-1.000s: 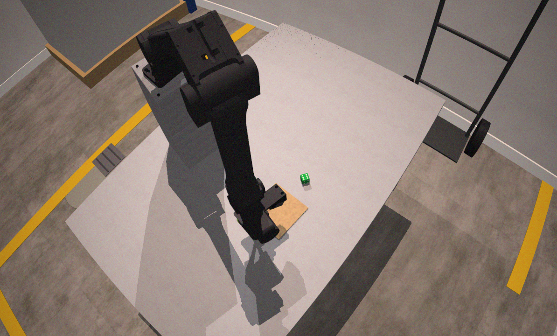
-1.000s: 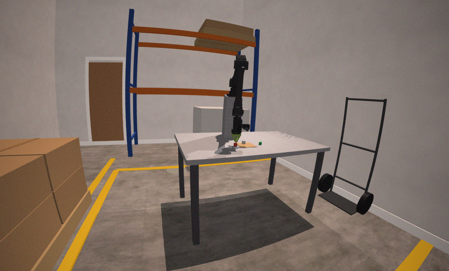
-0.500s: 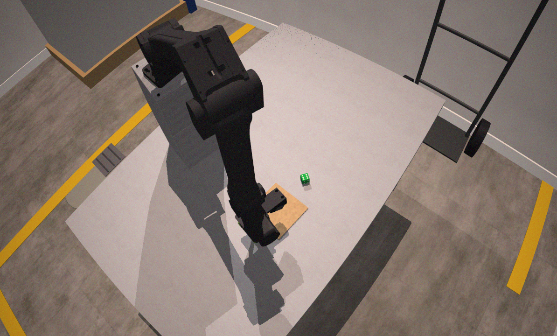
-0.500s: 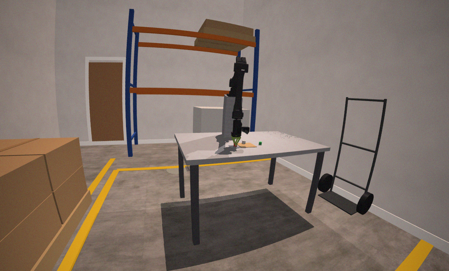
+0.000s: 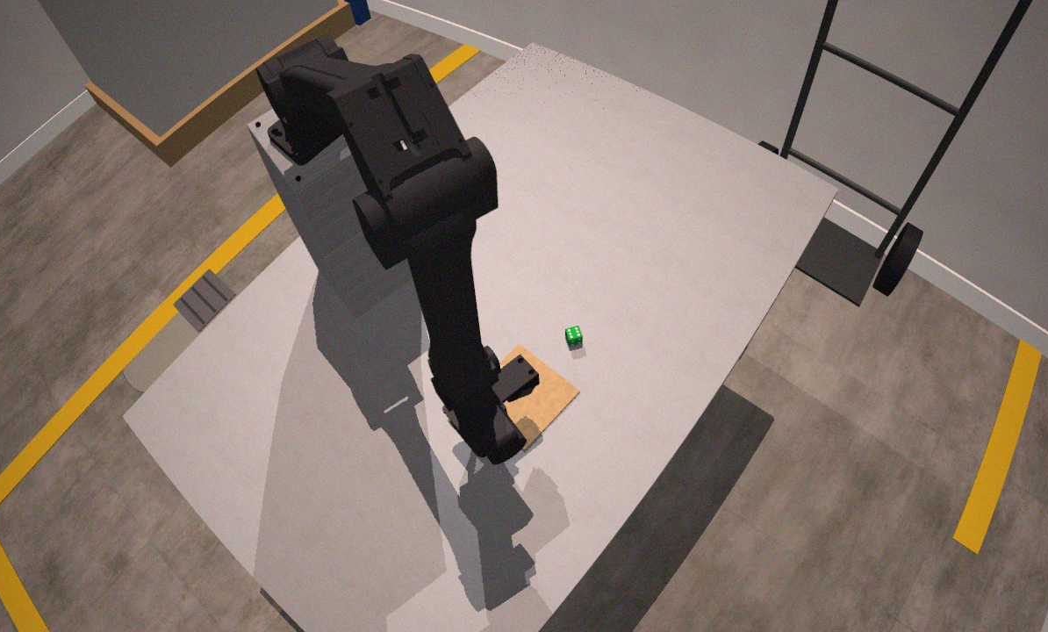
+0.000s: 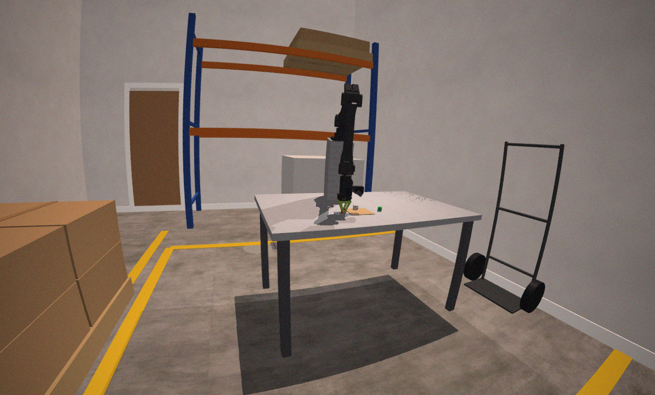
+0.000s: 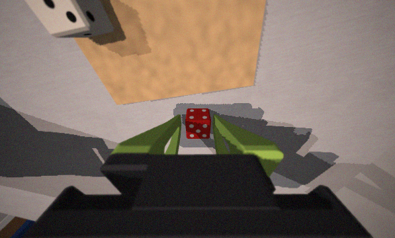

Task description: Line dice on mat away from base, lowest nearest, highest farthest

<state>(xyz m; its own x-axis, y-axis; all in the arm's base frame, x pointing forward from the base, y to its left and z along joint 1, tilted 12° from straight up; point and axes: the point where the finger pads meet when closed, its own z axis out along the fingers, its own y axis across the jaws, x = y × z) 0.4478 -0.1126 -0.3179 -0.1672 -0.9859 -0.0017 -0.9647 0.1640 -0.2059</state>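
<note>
The red die lies right at my hand. From my hand the other things lie so: green die (10 mm behind, 240 mm to the left); tan mat (10 mm behind, 100 mm to the left, 10 mm below); white die (60 mm behind, 100 mm to the left).
</note>
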